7 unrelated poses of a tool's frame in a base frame.
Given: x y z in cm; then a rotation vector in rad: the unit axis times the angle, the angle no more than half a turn.
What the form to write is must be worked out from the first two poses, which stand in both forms.
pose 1, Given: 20.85 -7.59 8.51 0.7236 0.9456 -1.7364
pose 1, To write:
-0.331 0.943 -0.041 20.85
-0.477 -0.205 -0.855 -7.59
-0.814 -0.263 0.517 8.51
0 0 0 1

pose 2, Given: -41.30 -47.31 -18.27 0.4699 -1.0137 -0.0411
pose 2, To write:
0.537 -0.181 -0.824 -41.30
-0.247 0.900 -0.359 -47.31
0.807 0.397 0.438 -18.27
0 0 0 1

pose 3, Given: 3.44 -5.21 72.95 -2.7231 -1.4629 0.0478
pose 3, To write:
0.552 0.832 -0.051 3.44
0.834 -0.551 0.029 -5.21
-0.004 -0.059 -0.998 72.95
0 0 0 1

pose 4, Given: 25.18 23.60 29.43 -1.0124 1.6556 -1.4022
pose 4, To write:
-0.423 -0.109 0.899 25.18
-0.905 0.095 -0.415 23.60
-0.041 -0.989 -0.139 29.43
0 0 0 1

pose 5, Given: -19.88 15.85 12.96 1.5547 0.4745 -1.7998
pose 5, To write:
-0.033 0.707 -0.706 -19.88
-0.267 -0.687 -0.676 15.85
-0.963 0.166 0.212 12.96
0 0 0 1

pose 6, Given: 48.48 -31.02 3.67 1.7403 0.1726 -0.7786
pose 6, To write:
0.768 0.493 -0.409 48.48
-0.273 -0.326 -0.905 -31.02
-0.579 0.807 -0.116 3.67
0 0 0 1

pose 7, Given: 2.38 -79.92 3.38 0.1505 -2.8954 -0.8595
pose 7, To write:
-0.988 -0.062 -0.141 2.38
-0.128 0.834 0.537 -79.92
0.084 0.548 -0.832 3.38
0 0 0 1

